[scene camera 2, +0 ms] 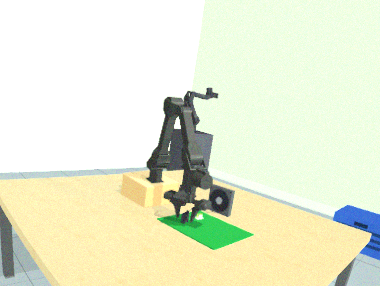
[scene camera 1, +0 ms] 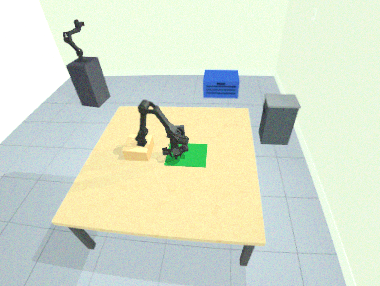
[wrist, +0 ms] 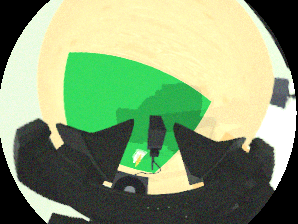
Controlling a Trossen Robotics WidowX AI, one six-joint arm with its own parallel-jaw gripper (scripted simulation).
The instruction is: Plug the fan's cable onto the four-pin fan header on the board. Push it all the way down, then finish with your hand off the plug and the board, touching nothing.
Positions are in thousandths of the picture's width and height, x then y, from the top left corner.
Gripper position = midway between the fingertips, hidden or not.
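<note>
Gripper (scene camera 2: 486, 771) open, holding nothing; green board (scene camera 2: 554, 809). Green board again (scene camera 1: 517, 547). Gripper (wrist: 518, 556), green board (wrist: 337, 404).
</note>
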